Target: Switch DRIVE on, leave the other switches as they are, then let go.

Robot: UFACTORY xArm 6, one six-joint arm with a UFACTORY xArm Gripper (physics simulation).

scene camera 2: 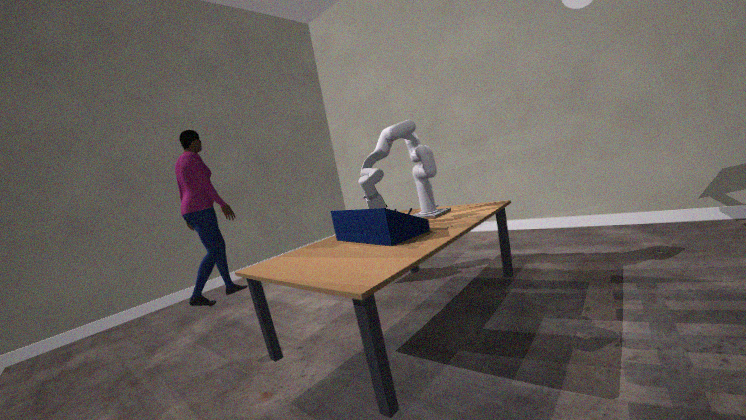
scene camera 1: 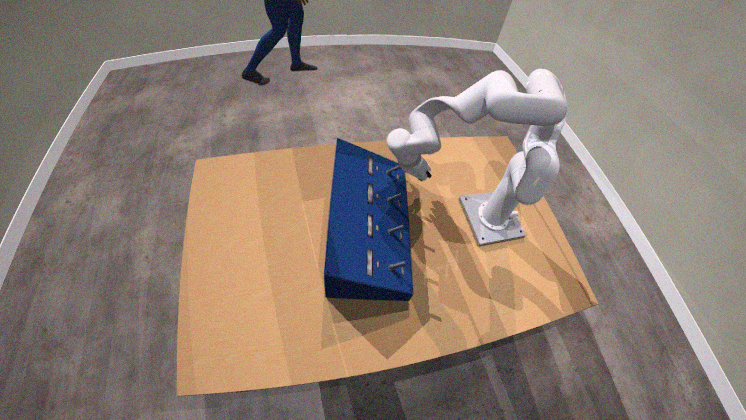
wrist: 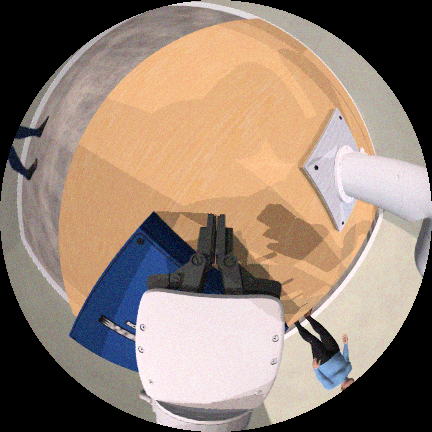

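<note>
My gripper [wrist: 216,222] is visible. So is a blue sloped switch panel [scene camera 1: 360,249], [scene camera 2: 381,226].
</note>
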